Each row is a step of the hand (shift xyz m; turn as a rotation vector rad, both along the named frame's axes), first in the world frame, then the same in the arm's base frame.
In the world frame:
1: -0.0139 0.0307 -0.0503 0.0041 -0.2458 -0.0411
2: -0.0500 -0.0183 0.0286 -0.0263 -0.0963 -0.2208
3: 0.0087 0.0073 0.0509 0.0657 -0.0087 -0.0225
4: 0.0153 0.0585 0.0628 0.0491 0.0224 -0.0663
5: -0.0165 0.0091 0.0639 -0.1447 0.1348 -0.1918
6: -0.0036 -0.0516 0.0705 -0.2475 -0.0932 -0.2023
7: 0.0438 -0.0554 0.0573 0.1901 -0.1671 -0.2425
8: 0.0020 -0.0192 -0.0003 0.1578 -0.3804 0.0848
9: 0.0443 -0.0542 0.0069 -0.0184 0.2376 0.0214
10: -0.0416 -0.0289 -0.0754 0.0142 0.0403 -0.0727
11: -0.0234 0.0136 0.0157 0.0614 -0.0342 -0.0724
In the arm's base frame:
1: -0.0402 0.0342 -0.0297 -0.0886 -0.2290 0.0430
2: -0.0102 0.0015 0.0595 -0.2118 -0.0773 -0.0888
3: 0.0468 0.0030 0.0229 0.0175 -0.0325 -0.0595
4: 0.0721 0.0479 0.0105 -0.0190 0.0030 -0.0833
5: 0.0431 0.0140 0.0488 -0.2012 0.1811 -0.0512
6: 0.0412 -0.0472 0.0610 -0.3222 0.0084 0.0837
7: 0.0568 -0.0683 0.0193 -0.1228 -0.2239 -0.2401
8: -0.0037 -0.0185 0.0039 0.0659 -0.4126 0.0470
9: 0.0177 -0.0669 -0.0125 0.0630 0.2269 -0.0423
10: -0.0899 -0.0105 -0.0076 -0.0396 0.0327 -0.0669
11: 0.0023 0.0212 0.0229 -0.0303 -0.0540 -0.0796

